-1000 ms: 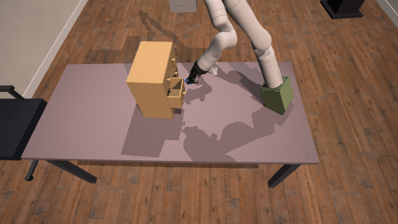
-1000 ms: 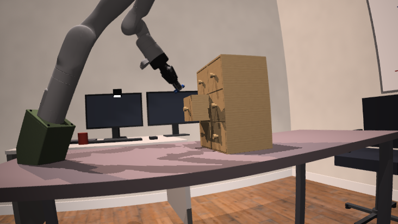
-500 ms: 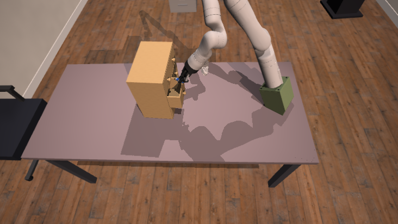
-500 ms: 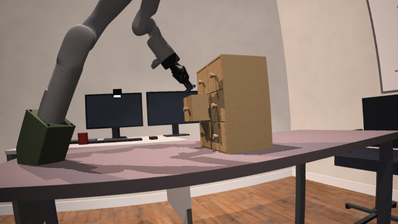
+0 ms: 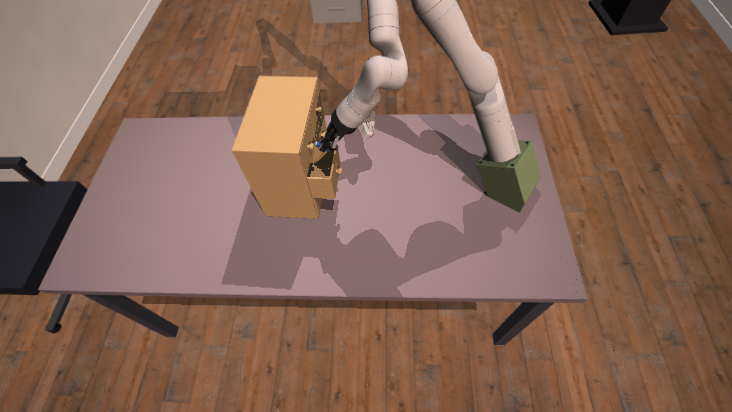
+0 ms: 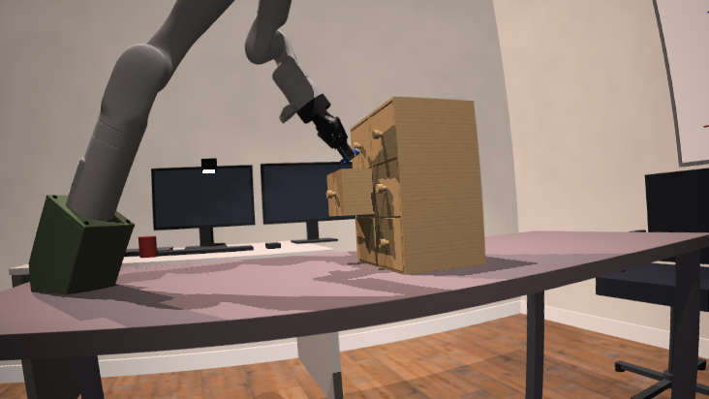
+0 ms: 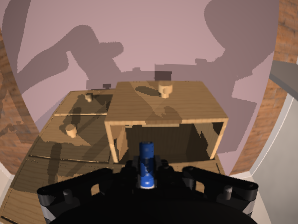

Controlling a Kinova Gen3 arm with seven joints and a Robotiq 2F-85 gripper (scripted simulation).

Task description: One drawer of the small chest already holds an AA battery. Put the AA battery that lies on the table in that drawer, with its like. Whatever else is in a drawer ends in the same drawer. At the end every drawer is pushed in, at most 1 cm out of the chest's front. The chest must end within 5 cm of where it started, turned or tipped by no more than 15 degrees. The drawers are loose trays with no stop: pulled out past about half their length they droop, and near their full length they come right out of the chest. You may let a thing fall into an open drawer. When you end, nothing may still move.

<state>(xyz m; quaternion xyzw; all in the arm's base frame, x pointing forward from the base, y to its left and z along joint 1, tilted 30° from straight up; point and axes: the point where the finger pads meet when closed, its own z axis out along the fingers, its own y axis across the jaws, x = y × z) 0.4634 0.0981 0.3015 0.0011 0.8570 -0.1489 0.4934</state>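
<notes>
The blue AA battery lies 10 mm below my hand and 10 mm ahead of it. From my hand the other things lie so: small orange thing 130 mm below, 30 mm to the left, 20 mm ahead; then small dark object 240 mm below, 80 mm ahead, 20 mm to the right.
</notes>
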